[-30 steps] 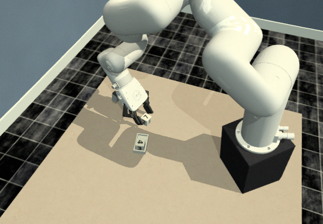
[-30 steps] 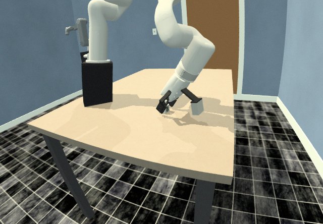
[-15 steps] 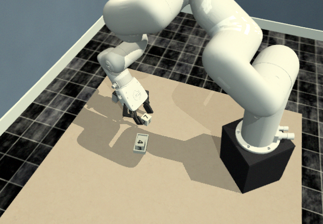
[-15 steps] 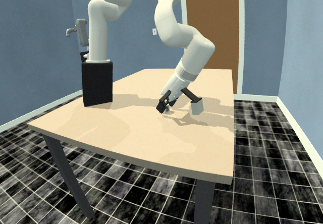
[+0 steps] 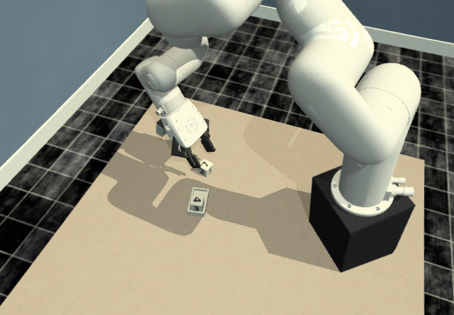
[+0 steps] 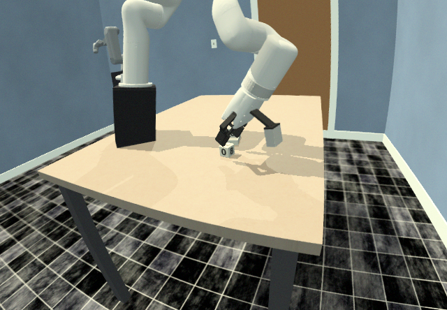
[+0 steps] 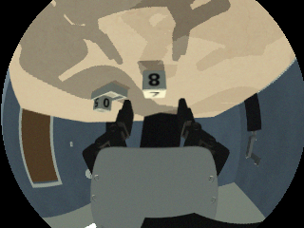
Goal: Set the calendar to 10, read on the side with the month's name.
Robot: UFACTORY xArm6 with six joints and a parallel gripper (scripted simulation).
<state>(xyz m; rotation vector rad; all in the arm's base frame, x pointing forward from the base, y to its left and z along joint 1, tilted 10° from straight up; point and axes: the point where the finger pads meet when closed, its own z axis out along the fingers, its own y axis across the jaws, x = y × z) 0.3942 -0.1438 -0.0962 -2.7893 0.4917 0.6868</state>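
My gripper is now 10 mm past the white cube and 50 mm above it. From my hand the other things lie so: tray: 20 mm behind, 120 mm to the left, 50 mm below.
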